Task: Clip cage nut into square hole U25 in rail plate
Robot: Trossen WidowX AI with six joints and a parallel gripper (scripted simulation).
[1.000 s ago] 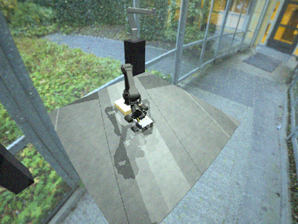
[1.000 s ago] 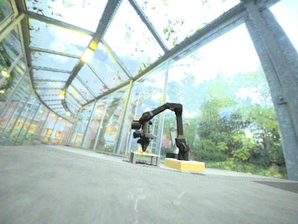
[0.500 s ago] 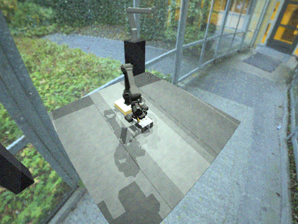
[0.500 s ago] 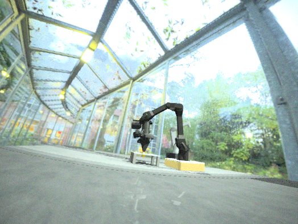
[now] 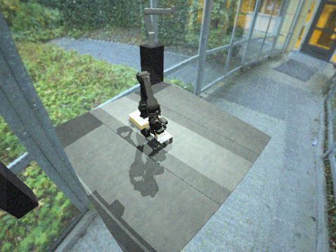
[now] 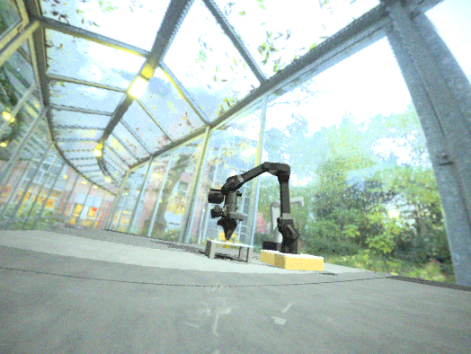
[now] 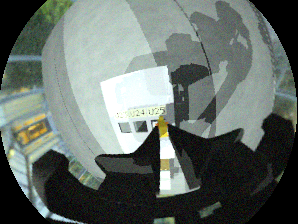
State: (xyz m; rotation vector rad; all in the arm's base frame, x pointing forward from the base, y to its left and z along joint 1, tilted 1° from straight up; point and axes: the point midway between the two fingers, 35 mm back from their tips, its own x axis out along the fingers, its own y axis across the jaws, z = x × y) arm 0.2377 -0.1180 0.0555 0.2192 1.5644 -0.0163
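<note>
Now: the yellow cage nut 10 mm below my gripper tip. From my gripper tip the other things lie so: label strip 30 mm ahead, 30 mm to the left, 10 mm below.
</note>
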